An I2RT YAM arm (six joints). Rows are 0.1 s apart.
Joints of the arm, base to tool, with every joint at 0 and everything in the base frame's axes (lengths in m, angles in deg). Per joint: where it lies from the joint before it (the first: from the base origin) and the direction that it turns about. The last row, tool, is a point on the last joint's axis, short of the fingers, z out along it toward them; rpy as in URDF.
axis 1: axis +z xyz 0 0 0.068
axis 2: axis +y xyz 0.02 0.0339 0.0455
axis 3: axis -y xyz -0.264 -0.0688 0
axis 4: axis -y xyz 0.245 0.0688 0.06
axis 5: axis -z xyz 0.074 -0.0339 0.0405
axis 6: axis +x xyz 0.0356 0 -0.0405
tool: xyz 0 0 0 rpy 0 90 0
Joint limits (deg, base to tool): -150..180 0..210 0..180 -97..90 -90..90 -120..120
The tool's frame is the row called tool.
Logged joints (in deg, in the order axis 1, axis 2, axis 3, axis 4, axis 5, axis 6), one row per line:
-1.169 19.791 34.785 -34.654 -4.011 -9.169
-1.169 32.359 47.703 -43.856 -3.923 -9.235
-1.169 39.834 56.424 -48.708 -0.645 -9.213
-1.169 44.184 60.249 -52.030 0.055 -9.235
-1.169 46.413 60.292 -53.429 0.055 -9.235
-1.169 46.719 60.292 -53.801 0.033 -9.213
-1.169 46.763 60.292 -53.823 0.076 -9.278
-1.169 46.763 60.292 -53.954 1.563 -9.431
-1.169 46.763 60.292 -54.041 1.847 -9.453
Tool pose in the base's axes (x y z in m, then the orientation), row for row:
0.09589 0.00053 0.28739 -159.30 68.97 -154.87
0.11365 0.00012 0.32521 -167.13 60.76 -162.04
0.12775 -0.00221 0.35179 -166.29 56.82 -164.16
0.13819 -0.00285 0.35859 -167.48 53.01 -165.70
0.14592 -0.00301 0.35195 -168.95 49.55 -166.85
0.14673 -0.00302 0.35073 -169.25 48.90 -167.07
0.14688 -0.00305 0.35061 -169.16 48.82 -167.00
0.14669 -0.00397 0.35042 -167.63 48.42 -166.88
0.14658 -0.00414 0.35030 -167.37 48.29 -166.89
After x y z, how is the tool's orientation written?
As angles about the fixed x, y, z axes (roll, pitch, yaw), in degrees.
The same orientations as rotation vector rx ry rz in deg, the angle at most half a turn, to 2 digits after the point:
-10.35 109.15 -3.14
-10.73 117.96 -2.35
-8.95 121.88 -5.43
-8.84 125.77 -5.89
-9.09 129.34 -5.60
-9.13 130.01 -5.51
-9.17 130.08 -5.59
-8.59 130.31 -7.34
-8.47 130.42 -7.67

